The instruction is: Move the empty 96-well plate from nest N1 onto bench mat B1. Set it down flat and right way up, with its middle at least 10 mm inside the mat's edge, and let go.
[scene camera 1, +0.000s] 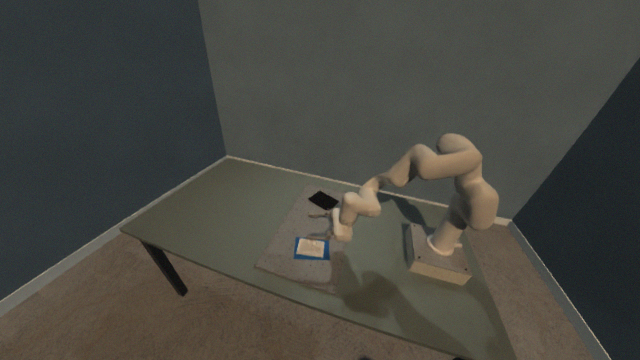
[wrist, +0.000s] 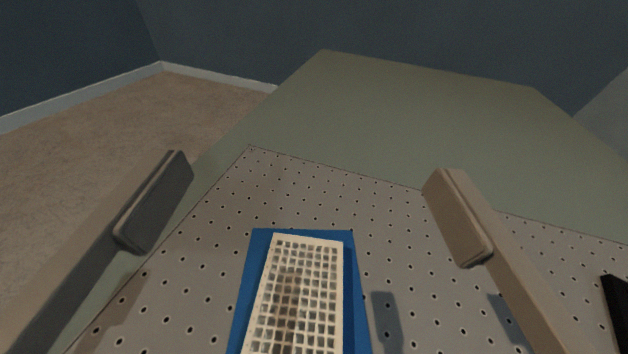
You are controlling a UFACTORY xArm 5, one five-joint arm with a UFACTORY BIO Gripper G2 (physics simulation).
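Pixels of known places: hand, its tool point: (scene camera 1: pixel 312 225) (wrist: pixel 311 205); arm's base, origin of its link: (scene camera 1: pixel 439 245).
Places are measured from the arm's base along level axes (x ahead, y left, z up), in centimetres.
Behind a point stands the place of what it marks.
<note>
The pale 96-well plate (scene camera 1: pixel 310 248) {x 63.0, y 7.5, z -5.8 cm} (wrist: pixel 300 300) {x 62.5, y 6.4, z -5.6 cm} lies flat on the blue bench mat (scene camera 1: pixel 327 250) {x 54.6, y 6.3, z -7.0 cm} (wrist: pixel 246 300) {x 62.1, y 11.7, z -7.0 cm}, wells facing up, with blue showing around it. In the wrist view its near end is cut off by the frame's lower edge. My gripper (scene camera 1: pixel 309 226) {x 63.0, y 6.5, z 9.0 cm} (wrist: pixel 306 209) {x 63.0, y 6.5, z 9.0 cm} is open and empty, its fingers wide apart. It is above the board, clear of the plate and off to the side towards the black nest. The black nest (scene camera 1: pixel 323 200) {x 60.3, y -30.3, z -6.0 cm} (wrist: pixel 617 305) {x 66.5, y -28.0, z -6.2 cm} shows no plate on it in the scene view; a corner of it shows in the wrist view.
A grey perforated board (scene camera 1: pixel 280 255) {x 76.4, y 12.8, z -7.2 cm} (wrist: pixel 400 230) {x 72.8, y -5.7, z -7.2 cm} lies under the mat and nest on the green table (scene camera 1: pixel 215 215) {x 120.8, y -6.8, z -8.5 cm} (wrist: pixel 410 110) {x 112.6, y -16.6, z -8.5 cm}. The arm's base (scene camera 1: pixel 440 270) {x 3.5, y 12.8, z -2.2 cm} stands at the table's right. Finger shadows fall on the board beside the mat.
</note>
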